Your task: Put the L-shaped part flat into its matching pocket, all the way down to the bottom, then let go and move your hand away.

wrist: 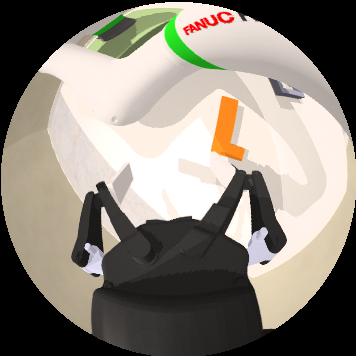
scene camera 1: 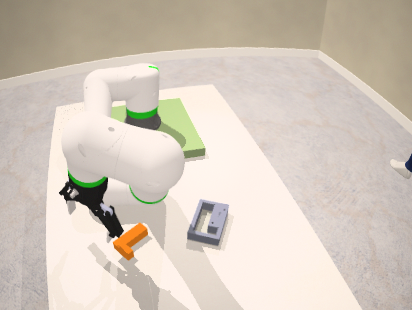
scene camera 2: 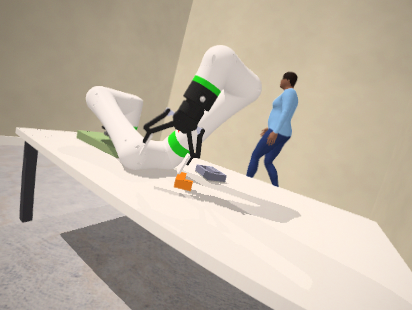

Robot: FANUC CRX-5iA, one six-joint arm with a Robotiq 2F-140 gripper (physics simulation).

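Pixels of known places: gripper, fingertip midpoint: [wrist: 169, 164] [scene camera 1: 90, 225] [scene camera 2: 160, 163]; arm's base, origin of the base link: [scene camera 1: 142, 123].
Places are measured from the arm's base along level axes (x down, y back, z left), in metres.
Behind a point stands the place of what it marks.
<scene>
The orange L-shaped part [scene camera 1: 131, 239] {x 0.011, y -0.548, z -0.129 m} [scene camera 2: 183, 184] {x 0.022, y -0.576, z -0.169 m} [wrist: 226, 122] {x 0.009, y -0.532, z -0.126 m} lies flat on the white table. The grey-blue tray [scene camera 1: 205, 237] {x 0.008, y -0.586, z 0.072 m} [scene camera 2: 212, 175] {x 0.012, y -0.567, z 0.043 m} [wrist: 287, 93] {x 0.008, y -0.571, z 0.047 m} with the pocket stands apart from it, to its right in scene camera 1; the pocket is empty, and the arm partly hides the tray in the wrist view. My gripper [scene camera 2: 164, 155] {x -0.036, y -0.516, z -0.238 m} [wrist: 169, 164] {x -0.036, y -0.516, z -0.238 m} is wide open and empty, tilted above the table. One finger is close to the corner of the part, which lies outside the gap between the fingers. Whether they touch I cannot tell.
The arm's base stands on a green plate [scene camera 1: 194, 139] {x 0.004, y -0.148, z 0.170 m} [scene camera 2: 95, 137] {x -0.001, y 0.012, z -0.155 m} at the far end of the table. The arm's forearm [scene camera 1: 130, 150] {x -0.391, y -0.681, z -0.110 m} hangs over the table beside the tray. A person [scene camera 2: 283, 115] in a light blue top stands beyond the table.
</scene>
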